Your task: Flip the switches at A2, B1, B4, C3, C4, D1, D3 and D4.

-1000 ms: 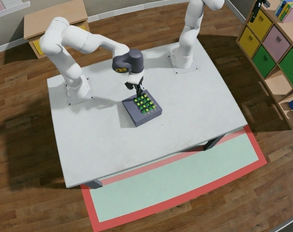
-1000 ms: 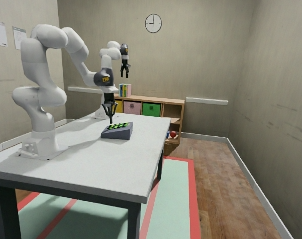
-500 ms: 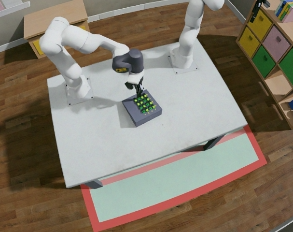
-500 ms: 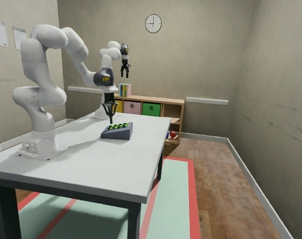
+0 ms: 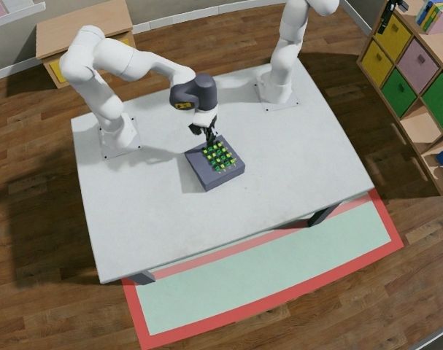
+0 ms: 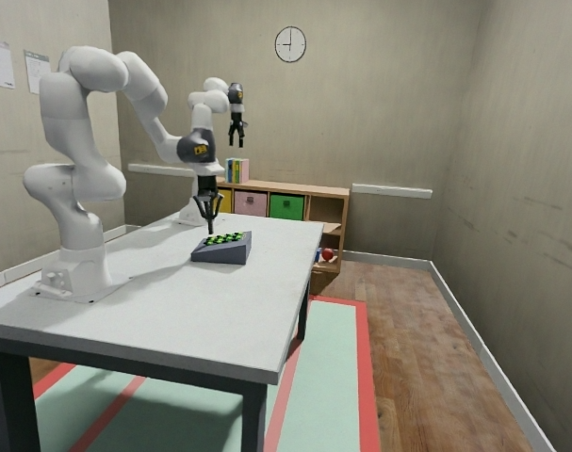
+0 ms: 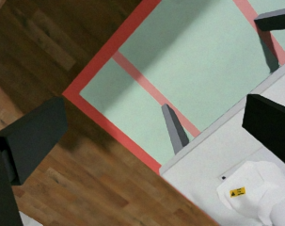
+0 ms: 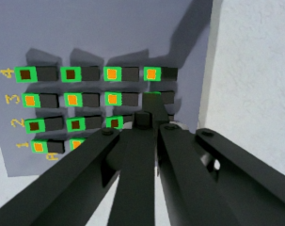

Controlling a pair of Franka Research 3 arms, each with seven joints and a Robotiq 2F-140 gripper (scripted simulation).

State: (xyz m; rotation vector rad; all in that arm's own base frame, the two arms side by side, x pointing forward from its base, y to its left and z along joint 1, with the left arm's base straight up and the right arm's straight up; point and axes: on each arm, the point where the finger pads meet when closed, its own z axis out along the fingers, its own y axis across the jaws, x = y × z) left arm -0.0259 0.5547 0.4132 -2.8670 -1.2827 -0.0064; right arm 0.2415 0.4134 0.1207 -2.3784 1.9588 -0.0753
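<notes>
Right now my right hand is 70 mm above the D3 switch and 10 mm past it. Also, from my right hand: C2 switch 60 mm below, 30 mm to the left, 30 mm ahead; then D2 switch 70 mm below, 20 mm to the left, 10 mm behind; then C3 switch 60 mm below, 30 mm ahead, 10 mm to the left.
</notes>
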